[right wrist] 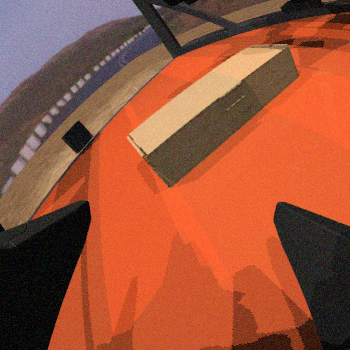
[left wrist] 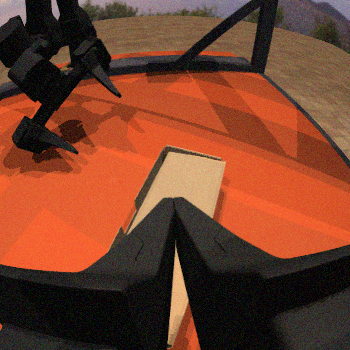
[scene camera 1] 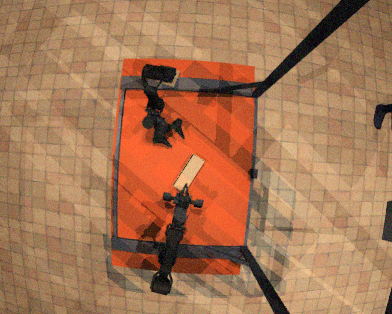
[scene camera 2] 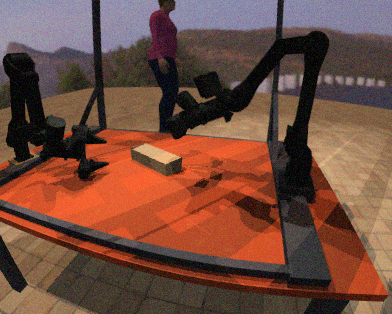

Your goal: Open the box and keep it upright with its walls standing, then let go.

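Pixels of known places: left gripper, between the fingertips: (right wrist: 187,1) (left wrist: 172,206) (scene camera 1: 186,183) (scene camera 2: 164,128); right gripper, between the fingertips: (right wrist: 184,212) (left wrist: 97,123) (scene camera 1: 177,143) (scene camera 2: 107,152); left arm's base, origin of its link: (right wrist: 300,0) (scene camera 2: 296,180); right arm's base, origin of its link: (scene camera 1: 168,76) (scene camera 2: 23,157).
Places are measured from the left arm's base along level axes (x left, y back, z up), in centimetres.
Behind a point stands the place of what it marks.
The pale tan box (scene camera 1: 189,172) @(x -3.3, y -46.8, z 0.1 cm) (scene camera 2: 156,159) @(x 1.1, y -43.3, z -0.1 cm) (left wrist: 187,175) @(x -5.3, y -52.0, z 0.1 cm) (right wrist: 215,105) @(x -0.3, y -49.6, z -0.2 cm) sits upright on the orange table, long and low, its walls standing and its lid lying flat over the top. A thin light line shows on its long wall in the right wrist view. My left gripper (scene camera 1: 185,186) @(x -2.8, y -42.0, z 9.1 cm) (scene camera 2: 175,131) (left wrist: 172,206) @(x -2.8, y -42.0, z 9.1 cm) is shut and empty, above the box's near end and apart from it; its fingers hide part of the lid in the left wrist view. My right gripper (scene camera 1: 177,141) @(x 5.2, y -60.2, z 1.3 cm) (scene camera 2: 106,153) @(x 5.2, y -60.2, z 1.3 cm) (left wrist: 97,123) @(x 5.2, y -60.2, z 1.3 cm) (right wrist: 184,212) @(x 5.2, y -60.2, z 1.3 cm) is wide open and empty, low over the table beyond the box's other end.
The orange table (scene camera 1: 220,215) @(x -24.1, y -26.5, z -3.8 cm) (scene camera 2: 215,240) @(x 26.0, y -16.7, z -3.8 cm) has a dark frame rail (scene camera 1: 119,165) @(x 35.2, y -42.9, z -2.5 cm) (scene camera 2: 150,248) @(x 34.6, y -26.8, z -1.8 cm) around it. Dark upright posts (scene camera 2: 98,65) @(x -29.8, y -93.4, z 30.4 cm) (left wrist: 263,37) @(x -30.5, y -93.6, z 7.1 cm) rise at its corners. A person in a pink top (scene camera 2: 164,37) stands behind the table.
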